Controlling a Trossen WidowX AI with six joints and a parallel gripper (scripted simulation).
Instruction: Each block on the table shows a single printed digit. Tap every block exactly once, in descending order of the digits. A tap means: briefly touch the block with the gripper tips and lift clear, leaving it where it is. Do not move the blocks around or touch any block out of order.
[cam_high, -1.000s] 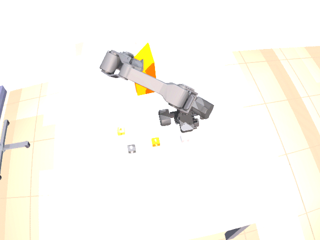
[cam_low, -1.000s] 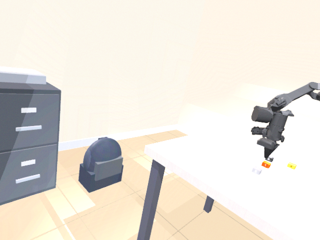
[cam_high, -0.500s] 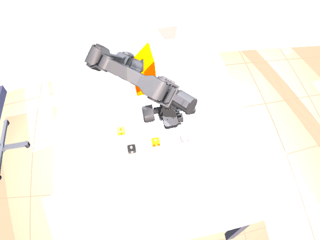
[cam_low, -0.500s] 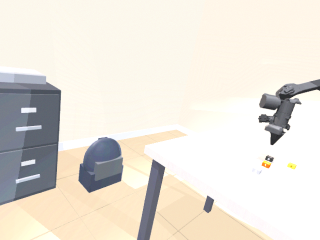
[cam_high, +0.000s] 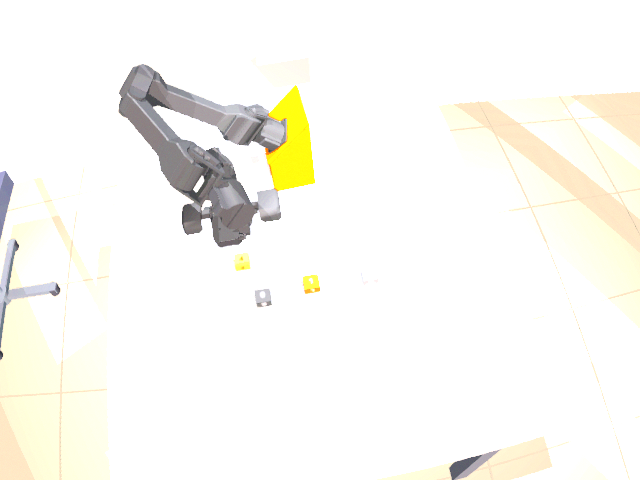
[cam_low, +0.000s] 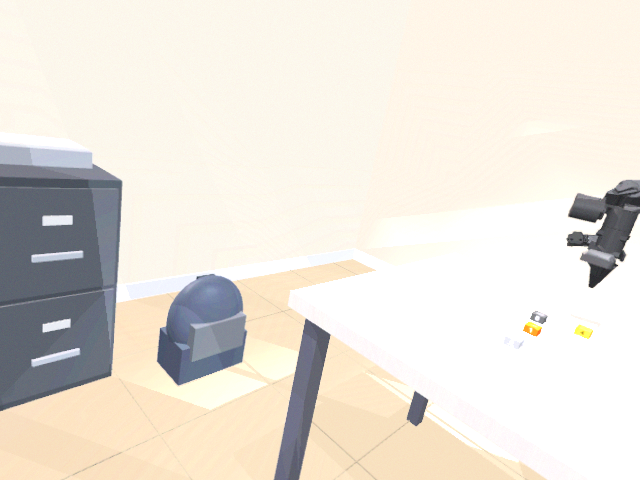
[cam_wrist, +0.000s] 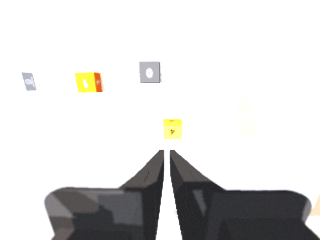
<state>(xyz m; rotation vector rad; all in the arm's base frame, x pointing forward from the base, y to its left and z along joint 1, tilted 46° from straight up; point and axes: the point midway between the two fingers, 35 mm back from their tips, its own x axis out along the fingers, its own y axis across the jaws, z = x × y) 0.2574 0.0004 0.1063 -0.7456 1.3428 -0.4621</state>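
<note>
My gripper tip is 12 cm above the yellow block, 2 cm to the left of it and 2 cm past it. Round my gripper tip: orange block 13 cm to the left, 12 cm below, 5 cm ahead.
</note>
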